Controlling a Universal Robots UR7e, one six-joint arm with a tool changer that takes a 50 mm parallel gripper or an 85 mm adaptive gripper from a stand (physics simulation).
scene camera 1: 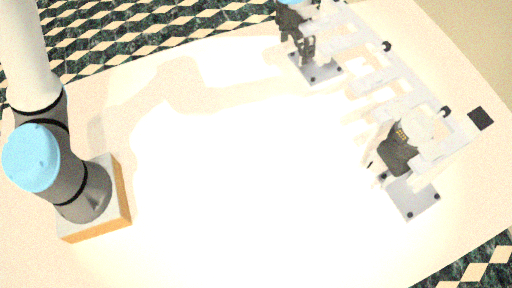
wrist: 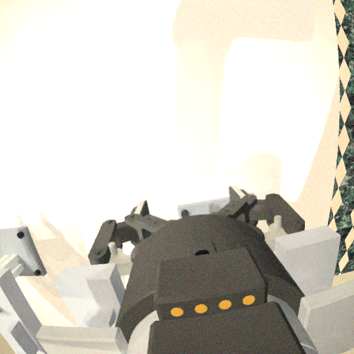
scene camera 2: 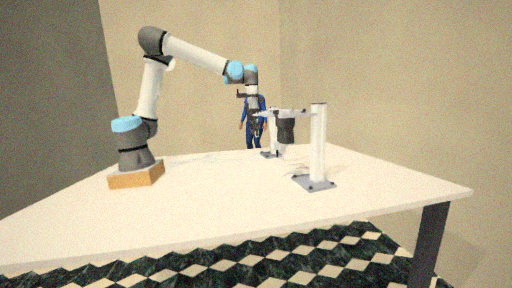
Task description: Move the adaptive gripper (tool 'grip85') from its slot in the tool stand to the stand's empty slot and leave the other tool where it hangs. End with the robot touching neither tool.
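Pixels of known places: hand at its tool point: (scene camera 2: pixel 253 105); arm's base at its link origin: (scene camera 1: pixel 84 193) (scene camera 2: pixel 138 166).
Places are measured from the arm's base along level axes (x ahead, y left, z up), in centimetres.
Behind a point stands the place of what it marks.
The adaptive gripper (scene camera 1: pixel 306 54) (scene camera 2: pixel 256 133) (wrist: pixel 189 199) is on the arm's wrist and points down. Its fingers stand apart and are empty. It is at the far end slot of the tool stand (scene camera 1: pixel 400 68) @(x 71.8, y -4.8, z 21.1 cm) (scene camera 2: pixel 318 145) @(x 77.5, y -23.5, z 8.9 cm) (wrist: pixel 308 257), with pale prongs on both sides of its body in the wrist view. Whether it is fully seated cannot be told. The other tool (scene camera 1: pixel 397 152) @(x 62.9, y -19.8, z 18.0 cm) (scene camera 2: pixel 285 131) @(x 65.4, y -21.4, z 14.7 cm), a dark body with pale fingers, hangs in the near end slot, apart from the arm. The middle slot between them is empty.
The robot base stands on a wood-sided block (scene camera 1: pixel 123 195) @(x 8.2, y -1.1, z -4.5 cm) (scene camera 2: pixel 135 177) @(x 2.7, y -8.4, z -2.6 cm) across the table (scene camera 1: pixel 480 175) @(x 99.5, y -26.4, z -7.1 cm) (scene camera 2: pixel 210 220) @(x 37.9, y -37.5, z -7.1 cm) from the stand. The stand's near foot plate (scene camera 1: pixel 412 197) @(x 75.5, y -24.3, z -5.9 cm) (scene camera 2: pixel 320 186) @(x 76.8, y -27.4, z -5.9 cm) is bolted down. A person in blue (scene camera 2: pixel 263 102) is behind the arm in scene camera 2.
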